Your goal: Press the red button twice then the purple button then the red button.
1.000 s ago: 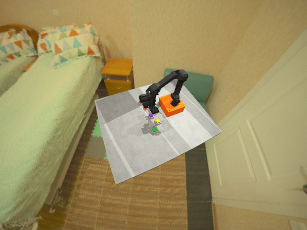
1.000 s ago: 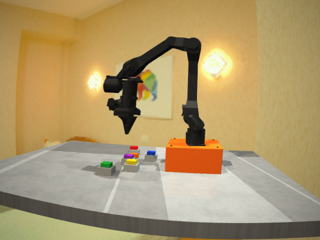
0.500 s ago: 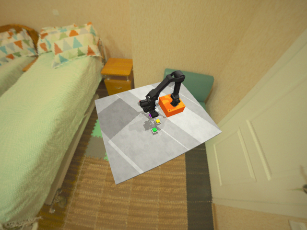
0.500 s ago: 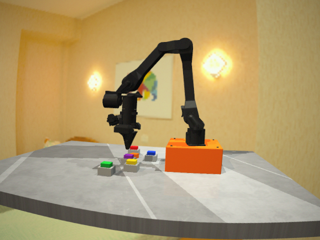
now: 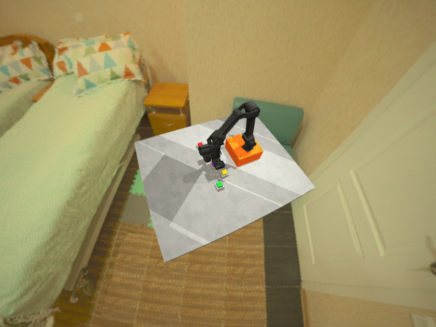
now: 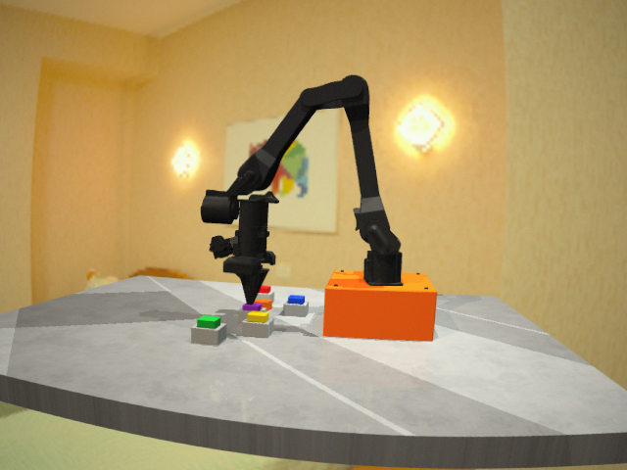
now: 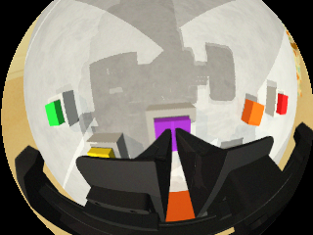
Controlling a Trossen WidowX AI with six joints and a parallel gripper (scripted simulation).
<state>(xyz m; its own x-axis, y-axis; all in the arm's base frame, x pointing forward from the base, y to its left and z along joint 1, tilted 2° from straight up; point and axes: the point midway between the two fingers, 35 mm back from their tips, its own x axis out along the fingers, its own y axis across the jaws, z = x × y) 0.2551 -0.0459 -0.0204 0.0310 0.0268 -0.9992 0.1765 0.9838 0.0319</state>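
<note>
Right now the purple button is 10 mm below my gripper tip. From my gripper tip the other things lie so: yellow button: 90 mm to the left, 20 mm behind; then orange block: 120 mm to the right, 30 mm below, 20 mm behind; then blue button: 90 mm behind, 80 mm to the right.
</note>
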